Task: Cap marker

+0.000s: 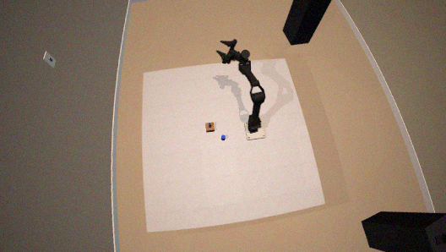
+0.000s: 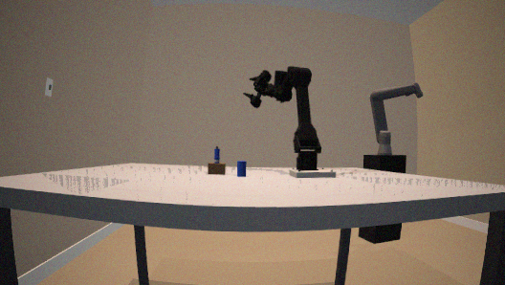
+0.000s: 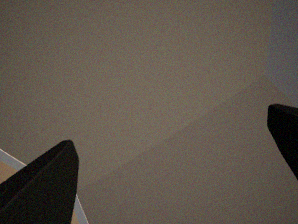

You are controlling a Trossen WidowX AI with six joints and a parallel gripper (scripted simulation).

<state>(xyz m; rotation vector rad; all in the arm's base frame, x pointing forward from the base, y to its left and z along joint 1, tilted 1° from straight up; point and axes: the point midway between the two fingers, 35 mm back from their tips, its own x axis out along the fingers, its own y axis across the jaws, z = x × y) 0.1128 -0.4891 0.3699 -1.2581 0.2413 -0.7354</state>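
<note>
Now: gripper tip 520 mm to the right of the blue cap, 380 mm above it and 90 mm short of it. Also, from my gripper tip: holder block (410 mm to the left, 390 mm below, 170 mm ahead); marker collar (410 mm to the left, 350 mm below, 170 mm ahead).
</note>
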